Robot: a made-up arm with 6 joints.
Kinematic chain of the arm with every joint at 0, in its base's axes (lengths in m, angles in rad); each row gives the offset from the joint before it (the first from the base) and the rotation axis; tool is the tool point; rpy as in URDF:
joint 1: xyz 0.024 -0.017 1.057 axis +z
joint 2: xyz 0 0.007 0.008 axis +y
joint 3: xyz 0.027 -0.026 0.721 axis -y
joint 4: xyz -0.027 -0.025 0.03 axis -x
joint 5: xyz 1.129 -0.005 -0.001 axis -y
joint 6: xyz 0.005 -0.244 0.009 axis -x
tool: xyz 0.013 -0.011 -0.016 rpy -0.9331 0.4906 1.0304
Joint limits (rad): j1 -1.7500..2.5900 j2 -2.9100..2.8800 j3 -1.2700..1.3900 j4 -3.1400..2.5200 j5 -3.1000..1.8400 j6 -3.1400..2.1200
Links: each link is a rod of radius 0.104 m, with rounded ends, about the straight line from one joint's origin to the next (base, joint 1, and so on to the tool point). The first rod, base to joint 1, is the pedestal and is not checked.
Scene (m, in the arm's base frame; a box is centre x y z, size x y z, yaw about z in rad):
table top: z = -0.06
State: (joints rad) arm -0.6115 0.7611 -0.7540 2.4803 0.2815 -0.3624
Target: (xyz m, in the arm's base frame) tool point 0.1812 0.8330 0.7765
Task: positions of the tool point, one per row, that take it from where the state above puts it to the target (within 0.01 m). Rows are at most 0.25 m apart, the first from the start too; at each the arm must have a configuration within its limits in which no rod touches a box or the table.
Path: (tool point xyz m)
1: 0.8170 -0.1448 0.5040
2: 0.8400 0.0621 0.5496
3: 0.8061 0.2718 0.5952
4: 0.7160 0.4682 0.6409
5: 0.5749 0.6356 0.6865
6: 0.3922 0.7606 0.7317
7: 0.1812 0.8330 0.7765

